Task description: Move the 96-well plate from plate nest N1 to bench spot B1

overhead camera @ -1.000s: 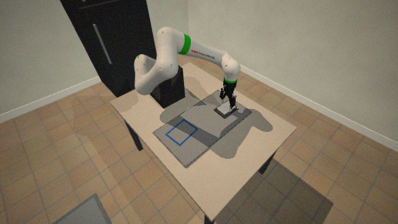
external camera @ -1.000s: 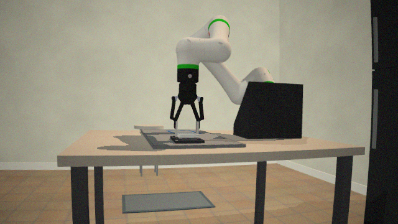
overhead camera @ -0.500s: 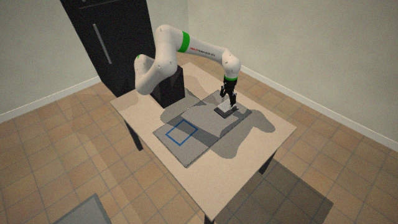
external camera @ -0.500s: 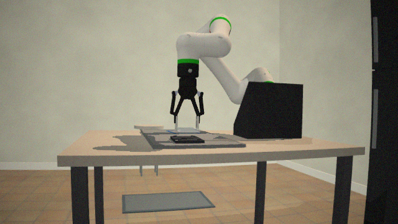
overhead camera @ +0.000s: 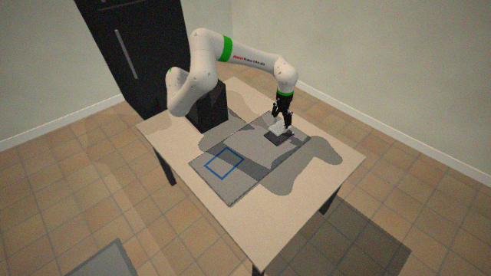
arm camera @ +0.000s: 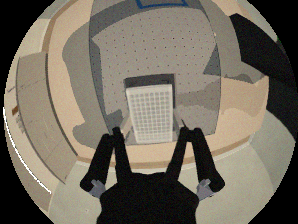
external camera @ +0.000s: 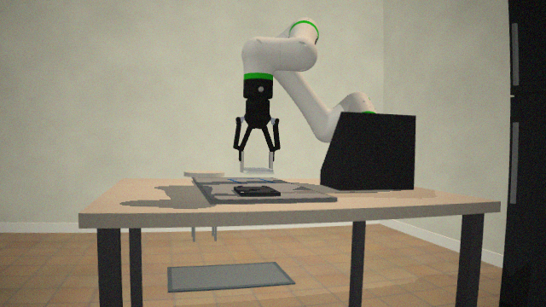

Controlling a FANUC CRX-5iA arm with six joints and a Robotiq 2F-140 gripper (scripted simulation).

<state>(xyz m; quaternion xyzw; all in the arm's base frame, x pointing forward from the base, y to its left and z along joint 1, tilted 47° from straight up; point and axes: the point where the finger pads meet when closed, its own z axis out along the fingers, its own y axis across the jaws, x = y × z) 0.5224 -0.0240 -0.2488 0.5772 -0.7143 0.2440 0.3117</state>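
Right now the black plate nest is 90 mm below my hand. Also, from my hand: white 96-well plate (20 mm below).
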